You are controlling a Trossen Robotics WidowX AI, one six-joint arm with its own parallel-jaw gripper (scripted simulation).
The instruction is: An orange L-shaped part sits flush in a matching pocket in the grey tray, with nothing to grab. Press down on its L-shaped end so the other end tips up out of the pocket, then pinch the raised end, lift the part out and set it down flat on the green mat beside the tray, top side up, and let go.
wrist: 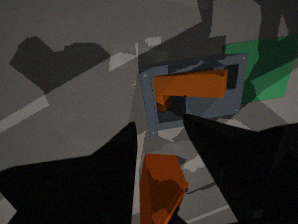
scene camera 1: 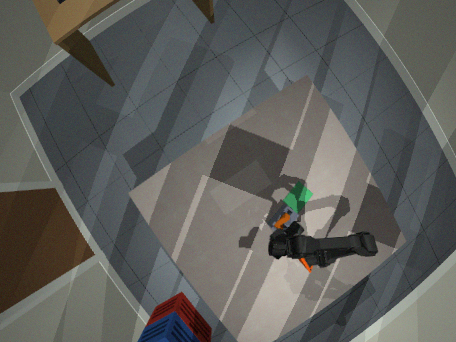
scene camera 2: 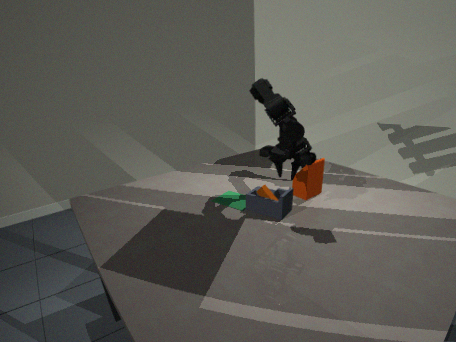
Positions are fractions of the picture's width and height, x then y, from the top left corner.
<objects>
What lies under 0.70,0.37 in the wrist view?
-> An orange L-shaped part.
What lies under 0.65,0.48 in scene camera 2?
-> The gripper.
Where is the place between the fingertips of the gripper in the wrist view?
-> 0.54,0.55
</objects>
